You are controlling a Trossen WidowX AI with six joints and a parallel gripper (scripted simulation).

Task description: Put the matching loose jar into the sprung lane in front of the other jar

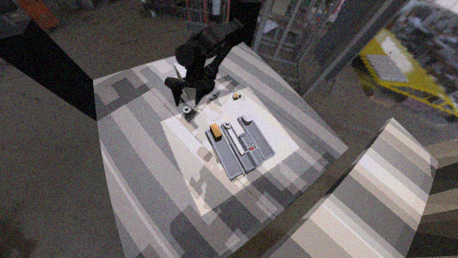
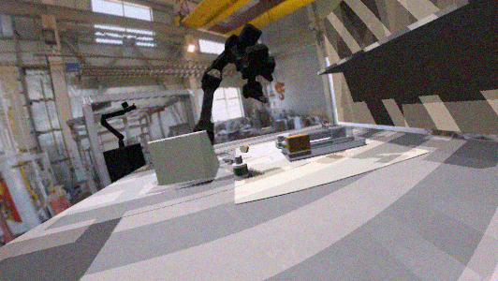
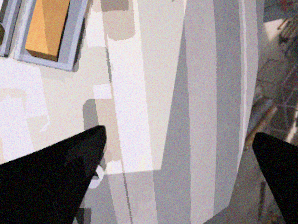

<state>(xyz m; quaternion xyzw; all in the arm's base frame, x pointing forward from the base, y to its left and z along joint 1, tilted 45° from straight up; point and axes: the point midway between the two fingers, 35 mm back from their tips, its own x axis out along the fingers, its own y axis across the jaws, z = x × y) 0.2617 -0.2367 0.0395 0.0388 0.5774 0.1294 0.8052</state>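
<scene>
Right now my gripper tip is 90 mm short of the orange box, 90 mm to the right of it and 190 mm above it. Round my gripper tip: grey cylinder (80 mm ahead, 300 mm to the left, 200 mm below); sprung lane (220 mm ahead, 190 mm to the left, 200 mm below).
</scene>
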